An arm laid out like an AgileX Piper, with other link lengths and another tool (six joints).
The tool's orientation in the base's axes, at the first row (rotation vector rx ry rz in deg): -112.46 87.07 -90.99
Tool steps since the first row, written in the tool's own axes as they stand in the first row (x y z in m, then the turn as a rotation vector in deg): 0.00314 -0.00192 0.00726 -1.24 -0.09 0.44; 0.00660 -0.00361 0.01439 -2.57 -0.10 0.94; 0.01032 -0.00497 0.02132 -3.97 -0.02 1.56; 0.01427 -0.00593 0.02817 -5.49 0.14 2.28; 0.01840 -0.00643 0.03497 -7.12 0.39 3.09; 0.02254 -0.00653 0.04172 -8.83 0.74 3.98; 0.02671 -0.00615 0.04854 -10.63 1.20 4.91; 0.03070 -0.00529 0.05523 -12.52 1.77 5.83; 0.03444 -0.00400 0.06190 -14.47 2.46 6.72; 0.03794 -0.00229 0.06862 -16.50 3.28 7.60; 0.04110 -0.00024 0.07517 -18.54 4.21 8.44; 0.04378 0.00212 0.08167 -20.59 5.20 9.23; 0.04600 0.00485 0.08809 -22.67 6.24 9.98
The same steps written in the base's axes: 0.00667 -0.00465 0.00028 0.54 0.83 -0.88; 0.01307 -0.00961 0.00065 1.08 1.67 -1.88; 0.01910 -0.01483 0.00104 1.68 2.47 -3.05; 0.02480 -0.02038 0.00132 2.33 3.28 -4.38; 0.03018 -0.02626 0.00143 3.01 4.11 -5.87; 0.03529 -0.03231 0.00129 3.70 4.92 -7.52; 0.04018 -0.03864 0.00081 4.38 5.73 -9.31; 0.04470 -0.04498 -0.00005 4.99 6.56 -11.22; 0.04898 -0.05131 -0.00134 5.51 7.40 -13.24; 0.05309 -0.05767 -0.00309 5.96 8.25 -15.40; 0.05689 -0.06384 -0.00521 6.31 9.08 -17.62; 0.06053 -0.06976 -0.00781 6.59 9.90 -19.87; 0.06394 -0.07545 -0.01092 6.81 10.75 -22.15
